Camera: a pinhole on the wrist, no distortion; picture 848 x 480 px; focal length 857.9 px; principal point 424.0 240.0 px. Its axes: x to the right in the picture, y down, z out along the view. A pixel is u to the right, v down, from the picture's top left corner.
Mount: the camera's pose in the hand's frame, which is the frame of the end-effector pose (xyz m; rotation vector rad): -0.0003 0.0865 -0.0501 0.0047 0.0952 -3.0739
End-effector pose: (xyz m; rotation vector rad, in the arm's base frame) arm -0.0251 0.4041 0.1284 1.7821 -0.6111 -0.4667
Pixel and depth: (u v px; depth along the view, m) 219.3 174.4 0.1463
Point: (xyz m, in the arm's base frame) -0.0716 0.2898 0.1879
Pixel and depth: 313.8 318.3 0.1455
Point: -0.0773 0.3064 0.1644
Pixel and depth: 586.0 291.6 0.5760
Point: -0.4211 0.0751 -0.0098
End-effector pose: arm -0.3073 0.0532 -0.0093 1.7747 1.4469 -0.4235
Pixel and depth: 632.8 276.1 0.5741
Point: -0.2182 -0.4275 -0.2367
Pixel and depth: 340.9 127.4 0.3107
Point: -0.1401 -0.1284 -0.1536
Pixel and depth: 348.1 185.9 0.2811
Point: -0.1679 -0.1070 -0.1393
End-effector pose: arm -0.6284 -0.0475 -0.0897 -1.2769 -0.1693 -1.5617
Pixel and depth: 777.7 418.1 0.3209
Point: -0.4863 0.2104 -0.0742
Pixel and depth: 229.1 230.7 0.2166
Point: -0.4574 -0.0013 -0.0199
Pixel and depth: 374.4 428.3 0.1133
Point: -0.5465 -0.0353 -0.0841
